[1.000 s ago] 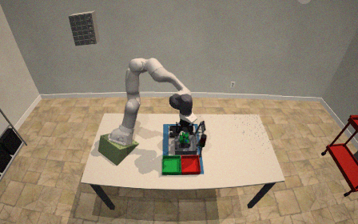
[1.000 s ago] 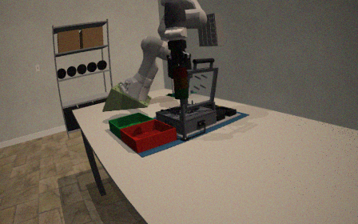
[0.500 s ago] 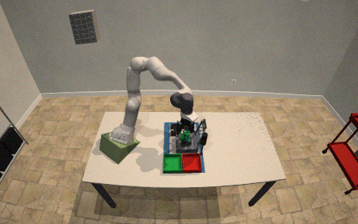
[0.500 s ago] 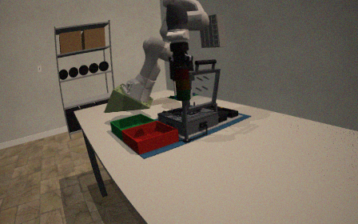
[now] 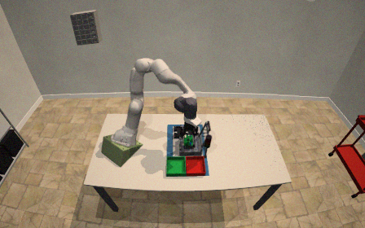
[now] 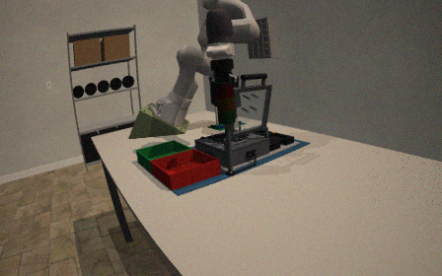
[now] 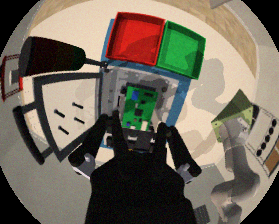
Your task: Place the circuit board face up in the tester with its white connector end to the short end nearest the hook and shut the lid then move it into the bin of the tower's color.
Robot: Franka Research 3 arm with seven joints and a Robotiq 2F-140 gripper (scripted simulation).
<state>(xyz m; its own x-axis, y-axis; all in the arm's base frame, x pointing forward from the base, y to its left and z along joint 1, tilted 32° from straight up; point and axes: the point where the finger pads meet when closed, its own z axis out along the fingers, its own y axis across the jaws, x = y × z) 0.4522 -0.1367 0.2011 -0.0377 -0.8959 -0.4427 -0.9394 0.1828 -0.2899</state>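
Now: the plate 50 mm below my hand and 10 mm ahead of it. The rest, counted from my hand: red bin: 200 mm to the right, 110 mm below, 40 mm ahead; then green circuit board: 20 mm below; then clear lid: 130 mm ahead, 60 mm above, 10 mm to the right.
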